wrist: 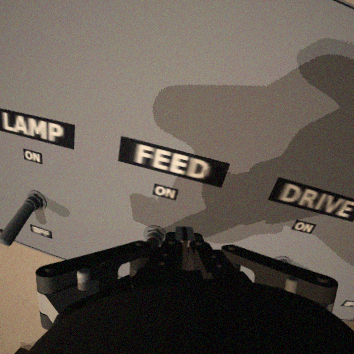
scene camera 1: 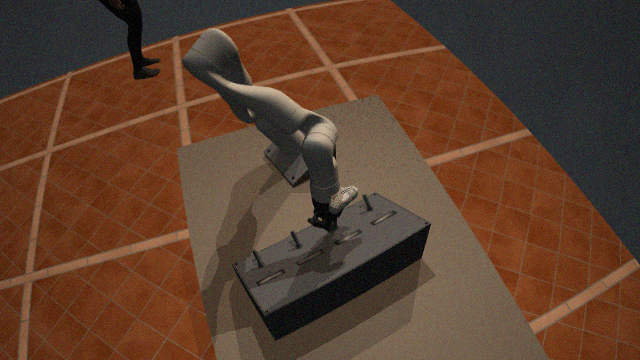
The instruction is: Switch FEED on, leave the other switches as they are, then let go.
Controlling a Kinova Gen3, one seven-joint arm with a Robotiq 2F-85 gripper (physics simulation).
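Frame: origin at the arm's base, x ahead, y left, z up, level; metres.
Seen in the pictures: gripper, fingertip midpoint: (wrist: pixel 182 237) (scene camera 1: pixel 330 230); arm's base, origin of the base link: (scene camera 1: pixel 294 144).
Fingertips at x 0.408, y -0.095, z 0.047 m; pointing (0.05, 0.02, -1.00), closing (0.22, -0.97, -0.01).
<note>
Offsets run from my fingertips to a thing's top centre. "*": to the spot under its first point. Level surfaces: height alone.
The FEED switch shows its round collar @(* 0.024 m left, 0.005 m back, 0.008 m down) (wrist: pixel 154 233) in the wrist view, below the FEED label @(0.025 m left, 0.056 m ahead, 0.019 m up) (wrist: pixel 172 161) (scene camera 1: pixel 348 237); my fingers hide its lever, so its position cannot be told. My gripper (scene camera 1: pixel 331 229) (wrist: pixel 182 237) is shut and empty, with its tips just right of that collar in the wrist view. The LAMP switch @(0.143 m left, 0.028 m back, 0.021 m up) (scene camera 1: pixel 367 202) (wrist: pixel 22 220) leans toward OFF. The DRIVE switch @(* 0.097 m right, 0.018 m back, 0.005 m up) (scene camera 1: pixel 296 239) (wrist: pixel 284 259) is mostly hidden behind my right finger linkage in the wrist view. A fourth switch @(* 0.219 m right, 0.016 m back, 0.005 m up) (scene camera 1: pixel 257 258) stands at the left end in the scene view.
The switches stand on a grey box (scene camera 1: pixel 310 287) (wrist: pixel 100 65) on the tan table @(0.109 m down) (scene camera 1: pixel 465 310). The arm's base plate (scene camera 1: pixel 291 173) is behind the box. Dark legs (scene camera 1: pixel 135 45) stand on the tiled floor at the upper left.
</note>
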